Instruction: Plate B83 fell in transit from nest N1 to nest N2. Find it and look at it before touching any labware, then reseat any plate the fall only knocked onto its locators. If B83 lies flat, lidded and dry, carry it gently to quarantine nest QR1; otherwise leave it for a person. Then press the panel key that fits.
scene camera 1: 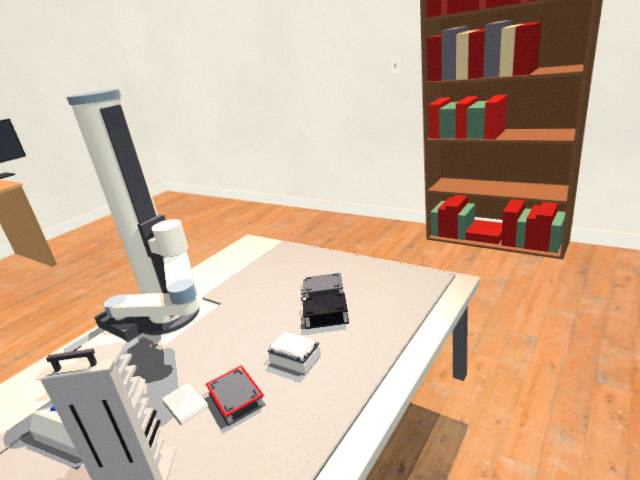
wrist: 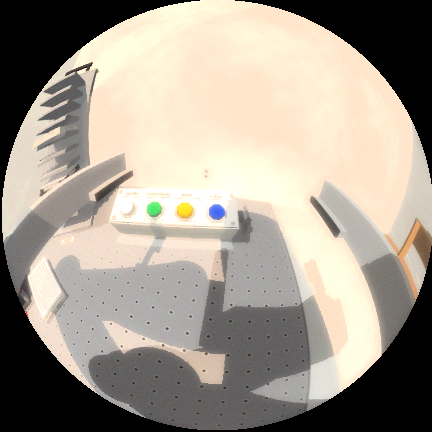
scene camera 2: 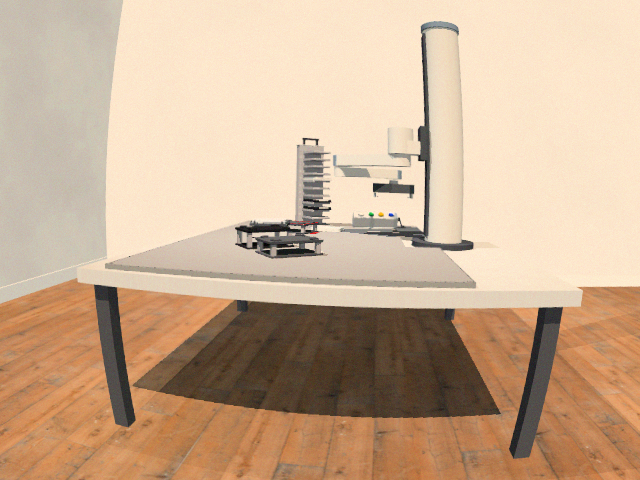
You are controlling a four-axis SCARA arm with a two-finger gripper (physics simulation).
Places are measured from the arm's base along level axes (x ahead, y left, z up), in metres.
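Pixels of known places: gripper, between the fingertips: (scene camera 1: pixel 77 359) (wrist: pixel 221 169) (scene camera 2: pixel 392 195); arm's base, origin of its link: (scene camera 1: pixel 169 316) (scene camera 2: pixel 442 246).
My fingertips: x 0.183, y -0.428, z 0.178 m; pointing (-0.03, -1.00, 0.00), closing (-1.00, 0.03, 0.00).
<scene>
For each thing: its top centre in the pictures, then the offset to it from my fingertips.
- key panel, centre of its top: (wrist: pixel 170 192) (scene camera 1: pixel 62 416) (scene camera 2: pixel 375 210) dx +0.080, dy -0.116, dz -0.081 m
- red-edged nest, centre of its top: (scene camera 1: pixel 233 387) (scene camera 2: pixel 295 220) dx +0.421, dy +0.211, dz -0.119 m
- black-topped nest, centre of its top: (scene camera 2: pixel 264 226) (scene camera 1: pixel 324 302) dx +0.445, dy +0.677, dz -0.101 m
- grey nest, centre of its top: (scene camera 2: pixel 288 236) (scene camera 1: pixel 322 280) dx +0.335, dy +0.823, dz -0.114 m
My gripper (scene camera 2: pixel 393 195) (wrist: pixel 221 169) is open and empty, raised above the mat in front of the key panel (scene camera 2: pixel 374 221) (wrist: pixel 175 229). The panel has white (wrist: pixel 127 208), green (wrist: pixel 154 209), yellow (wrist: pixel 185 210) and blue (wrist: pixel 217 212) keys; its lettering is too small to read. A white plate (scene camera 1: pixel 185 403) (wrist: pixel 46 287) lies flat on the mat beside the red-edged nest (scene camera 1: pixel 234 391), whose top is bare. Another white plate (scene camera 1: pixel 293 345) sits on a light grey block; I cannot tell whether it is fully seated. No plate label is readable.
A black-topped nest (scene camera 1: pixel 324 304) (scene camera 2: pixel 261 227) and a grey nest (scene camera 1: pixel 322 283) (scene camera 2: pixel 289 239) stand close together. A tall shelved rack (scene camera 1: pixel 85 408) (scene camera 2: pixel 299 180) stands beside the panel. The arm's column (scene camera 1: pixel 111 196) (scene camera 2: pixel 443 134) rises from the table edge.
</scene>
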